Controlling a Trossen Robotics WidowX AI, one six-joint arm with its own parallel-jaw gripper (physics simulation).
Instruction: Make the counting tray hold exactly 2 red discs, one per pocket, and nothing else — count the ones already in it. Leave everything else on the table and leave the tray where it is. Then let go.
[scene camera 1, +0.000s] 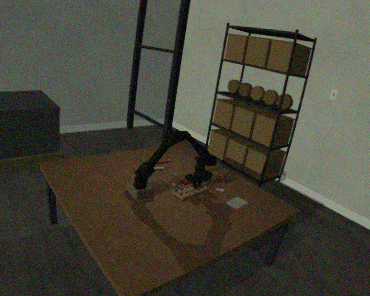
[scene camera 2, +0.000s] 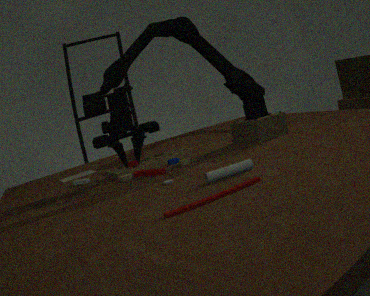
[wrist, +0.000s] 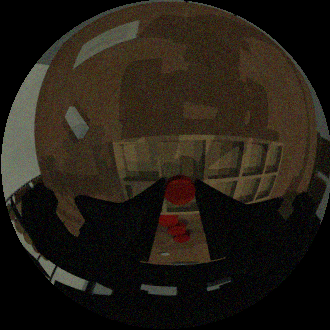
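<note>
My gripper (scene camera 1: 197, 184) (scene camera 2: 132, 165) (wrist: 179, 182) is shut on a red disc (scene camera 2: 133, 163) (wrist: 180, 190), held between the fingertips over the near row of the tray. The pale wooden counting tray (scene camera 1: 183, 195) (wrist: 206, 156) has two rows of pockets. The far-row pockets in the wrist view show no disc; some near-row pockets are hidden by the fingers and the held disc. Several red discs (scene camera 2: 150, 172) (wrist: 176, 230) lie on the table beside the tray, on its near side in the wrist view.
A blue piece (scene camera 2: 173, 161) lies by the tray. A white cylinder (scene camera 2: 229, 170), a red rod (scene camera 2: 212, 198) and a small white piece (scene camera 2: 168, 182) lie on the table. A pale block (scene camera 1: 220, 190) (wrist: 77, 122) and a white sheet (scene camera 1: 237, 202) (wrist: 106, 42) lie past the tray.
</note>
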